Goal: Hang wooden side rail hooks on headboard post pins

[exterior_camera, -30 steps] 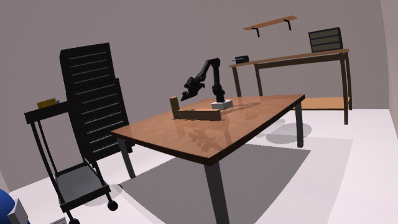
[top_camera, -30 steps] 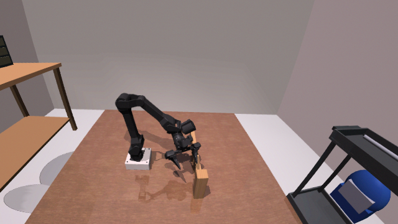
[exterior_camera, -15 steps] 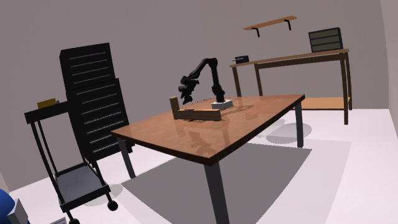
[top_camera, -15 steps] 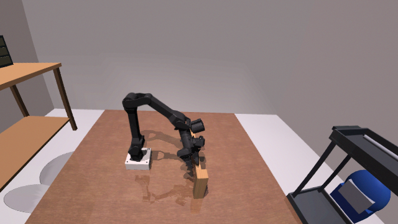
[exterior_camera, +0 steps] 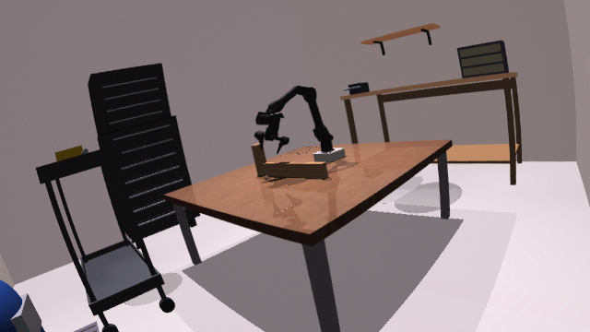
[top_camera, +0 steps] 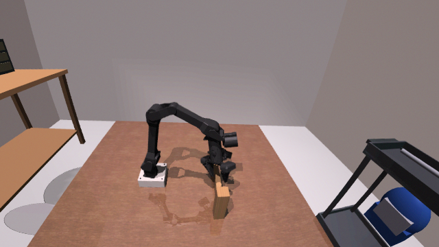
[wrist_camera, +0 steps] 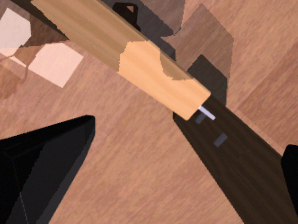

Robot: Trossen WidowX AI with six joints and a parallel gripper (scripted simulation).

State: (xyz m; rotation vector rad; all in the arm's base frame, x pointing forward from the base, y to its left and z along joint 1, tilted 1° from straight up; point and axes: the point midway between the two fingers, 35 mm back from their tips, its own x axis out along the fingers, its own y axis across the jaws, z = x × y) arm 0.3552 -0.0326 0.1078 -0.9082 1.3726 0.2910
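Now: the wooden headboard post 10 cm to the right of my gripper tip, 5 cm below it and 2 cm ahead of it.
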